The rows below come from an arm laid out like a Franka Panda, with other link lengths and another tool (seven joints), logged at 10 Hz.
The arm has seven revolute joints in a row. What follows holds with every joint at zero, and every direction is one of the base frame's. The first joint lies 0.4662 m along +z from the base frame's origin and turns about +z. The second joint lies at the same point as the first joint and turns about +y. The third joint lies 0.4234 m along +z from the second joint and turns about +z. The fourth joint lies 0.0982 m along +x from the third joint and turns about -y. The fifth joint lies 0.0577 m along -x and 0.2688 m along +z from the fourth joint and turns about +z. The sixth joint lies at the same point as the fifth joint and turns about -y. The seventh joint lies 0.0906 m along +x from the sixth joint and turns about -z. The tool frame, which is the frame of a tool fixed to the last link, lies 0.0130 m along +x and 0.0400 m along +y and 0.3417 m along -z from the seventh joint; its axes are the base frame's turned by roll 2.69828, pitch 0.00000 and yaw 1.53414 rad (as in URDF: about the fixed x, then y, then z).
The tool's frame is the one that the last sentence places.
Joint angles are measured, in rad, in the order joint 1, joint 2, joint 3, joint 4, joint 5, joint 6, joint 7. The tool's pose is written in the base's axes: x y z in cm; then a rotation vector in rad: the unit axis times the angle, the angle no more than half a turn. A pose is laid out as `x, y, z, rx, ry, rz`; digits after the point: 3 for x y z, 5 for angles.
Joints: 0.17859 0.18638 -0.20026 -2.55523 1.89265 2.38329 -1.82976
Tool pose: 50.615, 17.717, 40.005, 1.80514, 1.58762, 1.69902
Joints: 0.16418 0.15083 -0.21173 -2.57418 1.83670 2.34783 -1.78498
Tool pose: 49.595, 17.726, 41.589, 1.81970, 1.58299, 1.74064
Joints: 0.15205 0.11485 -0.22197 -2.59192 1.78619 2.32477 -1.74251
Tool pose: 48.554, 17.563, 42.948, 1.83406, 1.57996, 1.76786
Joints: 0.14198 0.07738 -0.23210 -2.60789 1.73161 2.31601 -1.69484
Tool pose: 47.455, 17.148, 44.031, 1.85059, 1.58287, 1.77655
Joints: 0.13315 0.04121 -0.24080 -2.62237 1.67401 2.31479 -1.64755
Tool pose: 46.295, 16.671, 44.837, 1.86461, 1.59452, 1.77393
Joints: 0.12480 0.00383 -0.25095 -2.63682 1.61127 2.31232 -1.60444
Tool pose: 45.005, 16.209, 45.594, 1.86966, 1.61482, 1.77078
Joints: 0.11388 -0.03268 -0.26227 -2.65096 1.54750 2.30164 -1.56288
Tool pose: 43.670, 15.810, 46.383, 1.87469, 1.63414, 1.77353
